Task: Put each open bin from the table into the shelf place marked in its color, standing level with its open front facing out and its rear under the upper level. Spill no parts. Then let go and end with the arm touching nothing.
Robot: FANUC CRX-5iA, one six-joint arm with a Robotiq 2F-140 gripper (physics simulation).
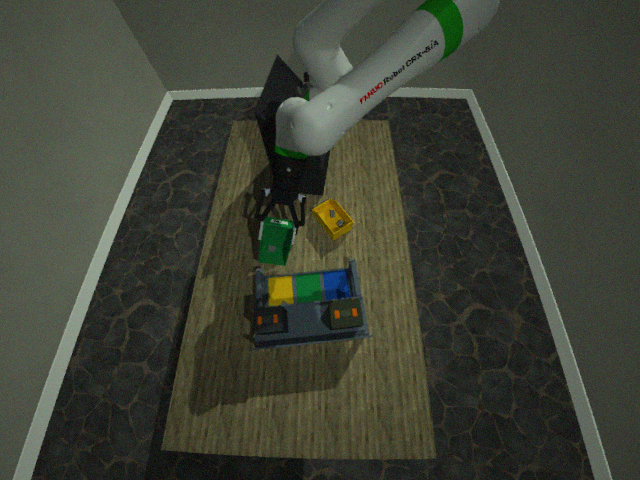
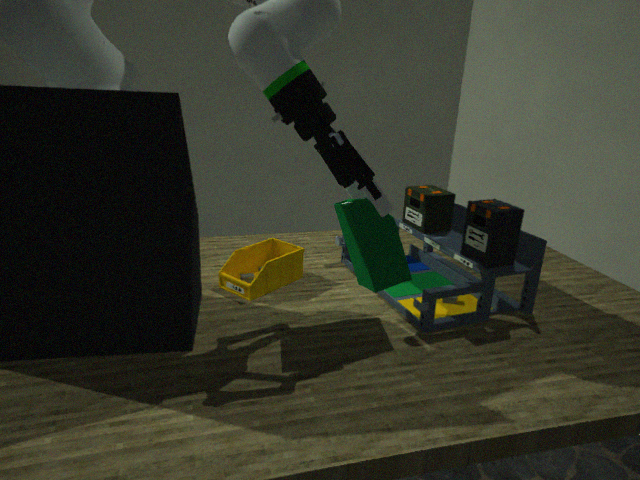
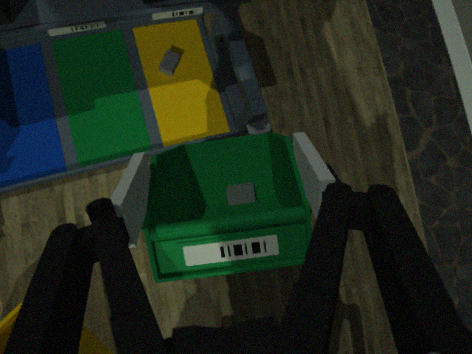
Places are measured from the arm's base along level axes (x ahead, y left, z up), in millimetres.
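Pixels of known places: gripper, fingertip midpoint: (image 1: 276,240) (image 2: 378,211) (image 3: 221,160); arm's base, link origin: (image 2: 88,170).
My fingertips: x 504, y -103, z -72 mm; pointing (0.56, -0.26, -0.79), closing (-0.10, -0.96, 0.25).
Note:
For each thing: its top centre in the pictures, then the offset to it from my fingertips. "spot": a spot on its surface instead.
- green bin, surface spot: (image 3: 230,225) spot: dx -44, dy +9, dz +25 mm
- grey part, top centre: (image 3: 243,192) dx -20, dy -42, dz -112 mm
- yellow bin, surface spot: (image 3: 95,342) (image 2: 277,283) spot: dx -157, dy +156, dz -204 mm
- small grey block, top centre: (image 3: 169,60) (image 2: 449,295) dx +185, dy -4, dz -197 mm
- dark box, top centre: (image 2: 495,204) (image 1: 267,319) dx +255, dy -15, dz +6 mm
- olive box, top centre: (image 2: 430,189) (image 1: 345,313) dx +243, dy +216, dz -19 mm
- shelf's low side rail, top centre: (image 3: 242,56) (image 2: 459,285) (image 1: 258,292) dx +146, dy -85, dz -133 mm
My gripper (image 1: 277,233) (image 2: 369,201) (image 3: 221,160) is shut on the green bin (image 1: 276,253) (image 2: 374,248) (image 3: 230,225), one pad on each side wall. The bin is in the air before the shelf, tilted steeply, labelled front end up and rear end low. A grey part (image 3: 241,194) lies inside it. The yellow bin (image 1: 322,214) (image 2: 279,273) (image 3: 95,342) stands on the table with grey parts inside. The shelf (image 1: 308,322) (image 2: 483,299) has yellow (image 1: 280,290), green (image 1: 308,287) and blue (image 1: 337,285) places. A small grey block (image 3: 170,61) shows on the yellow place.
A dark box (image 1: 271,321) (image 2: 493,232) and an olive box (image 1: 346,314) (image 2: 429,209) stand on the shelf's upper level. The shelf's low side rail (image 3: 242,65) stands beside the yellow place. A large black block (image 2: 98,222) stands behind the yellow bin.

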